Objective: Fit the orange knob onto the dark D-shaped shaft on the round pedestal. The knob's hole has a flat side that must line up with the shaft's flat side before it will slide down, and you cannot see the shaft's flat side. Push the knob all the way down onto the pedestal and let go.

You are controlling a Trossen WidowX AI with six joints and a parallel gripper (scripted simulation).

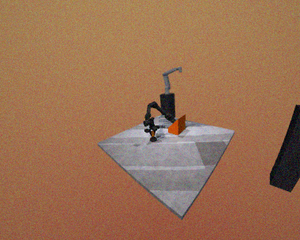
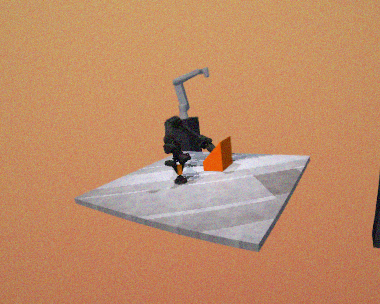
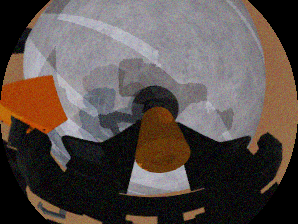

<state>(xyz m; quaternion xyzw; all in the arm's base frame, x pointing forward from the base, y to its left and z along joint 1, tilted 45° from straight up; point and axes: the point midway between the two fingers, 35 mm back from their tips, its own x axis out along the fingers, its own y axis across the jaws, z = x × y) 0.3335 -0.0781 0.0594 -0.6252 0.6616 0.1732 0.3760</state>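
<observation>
Right now my gripper tip is 20 mm below the orange knob. From my gripper tip the other things lie so: dark pedestal 40 mm below.
</observation>
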